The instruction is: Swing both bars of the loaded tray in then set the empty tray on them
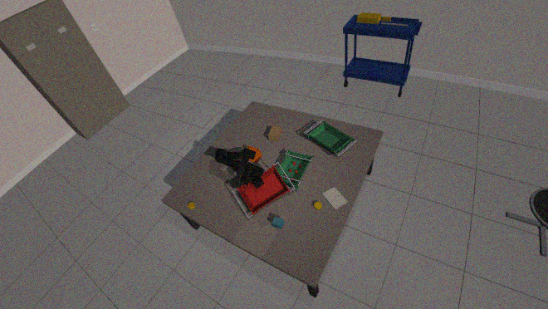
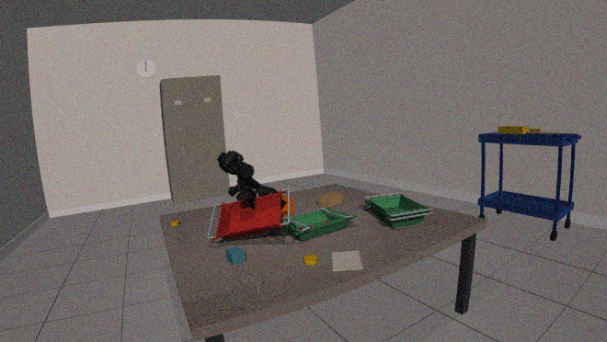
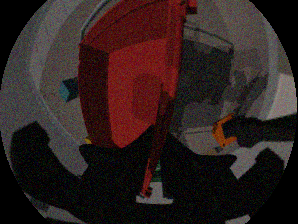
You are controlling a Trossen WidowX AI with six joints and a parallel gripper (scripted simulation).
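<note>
Now: gripper tip 70 mm short of the red tray and 40 mm to the left of it. Round my gripper tip: white card (470 mm ahead, 180 mm to the left, 120 mm below); teal block (250 mm ahead, 160 mm to the right, 100 mm below); tan box (520 mm to the left, 230 mm behind, 90 mm below).
</note>
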